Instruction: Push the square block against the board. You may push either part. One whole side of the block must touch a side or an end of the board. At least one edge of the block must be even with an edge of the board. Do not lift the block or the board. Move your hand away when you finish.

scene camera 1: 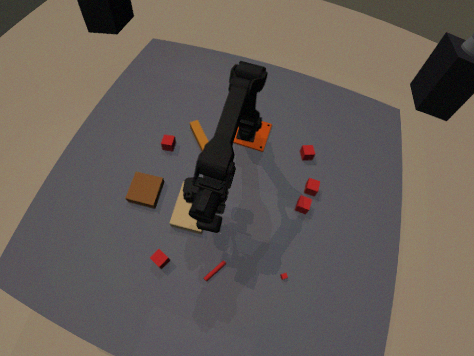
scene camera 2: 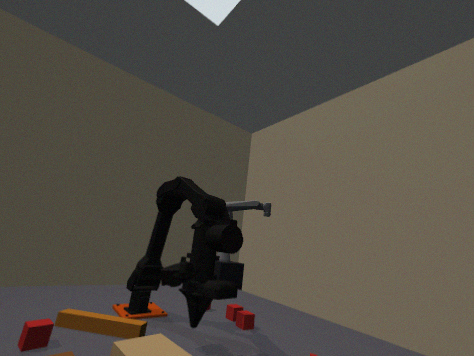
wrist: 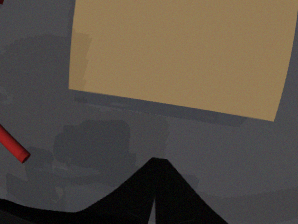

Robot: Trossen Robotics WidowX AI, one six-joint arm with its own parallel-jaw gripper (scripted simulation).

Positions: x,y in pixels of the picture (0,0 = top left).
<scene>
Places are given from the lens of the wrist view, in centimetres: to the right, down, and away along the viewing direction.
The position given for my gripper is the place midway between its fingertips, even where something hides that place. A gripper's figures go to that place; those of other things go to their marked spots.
my gripper (wrist: 158,165): 0, 3, 10
tan square block (wrist: 233,64): 5, -3, 10
</scene>
